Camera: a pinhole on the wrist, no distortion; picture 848 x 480 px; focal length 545.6 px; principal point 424.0 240.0 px. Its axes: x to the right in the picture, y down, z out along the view. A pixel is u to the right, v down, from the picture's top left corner.
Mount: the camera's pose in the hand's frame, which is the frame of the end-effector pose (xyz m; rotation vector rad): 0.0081 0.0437 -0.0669 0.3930 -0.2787 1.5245
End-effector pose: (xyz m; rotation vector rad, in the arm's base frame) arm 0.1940 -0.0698 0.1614 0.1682 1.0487 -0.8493
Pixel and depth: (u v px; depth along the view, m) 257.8 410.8 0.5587
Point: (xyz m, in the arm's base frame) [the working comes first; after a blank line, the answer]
In the camera's frame: -0.1702 0.1749 0.5587

0.1934 -0.4225 0.5583
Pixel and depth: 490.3 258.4 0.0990
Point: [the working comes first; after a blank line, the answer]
In the camera's frame: 0.0120 0.0033 0.0990

0.2253 -0.0811 0.1629
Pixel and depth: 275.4 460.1 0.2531
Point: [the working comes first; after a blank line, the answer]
In the camera's frame: -0.0689 0.1021 0.2531

0.1895 -0.1828 0.3315
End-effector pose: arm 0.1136 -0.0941 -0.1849 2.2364 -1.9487 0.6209
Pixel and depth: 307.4 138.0 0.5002
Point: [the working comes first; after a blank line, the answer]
In the camera's frame: -0.1069 -0.0935 0.5002

0.4568 -0.2862 -0.3937
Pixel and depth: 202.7 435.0 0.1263
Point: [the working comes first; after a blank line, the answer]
In the camera's frame: -0.0512 0.0451 0.1263

0.1713 -0.0670 -0.2132
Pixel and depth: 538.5 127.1 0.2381
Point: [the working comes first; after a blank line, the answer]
In the camera's frame: 0.0500 -0.0493 0.2381

0.1686 -0.2186 -0.3063
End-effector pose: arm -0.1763 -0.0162 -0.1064 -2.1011 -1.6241 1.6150
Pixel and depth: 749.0 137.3 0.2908
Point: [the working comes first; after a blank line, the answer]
In the camera's frame: 0.1732 -0.0547 0.2908

-0.3193 -0.1264 -0.3334
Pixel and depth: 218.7 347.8 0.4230
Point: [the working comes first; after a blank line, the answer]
In the camera's frame: -0.1592 0.0836 0.4230

-0.5474 -0.0622 -0.0319
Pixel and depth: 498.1 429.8 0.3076
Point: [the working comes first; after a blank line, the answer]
In the camera's frame: 0.0418 0.1070 0.3076

-0.3723 -0.1742 -0.1369
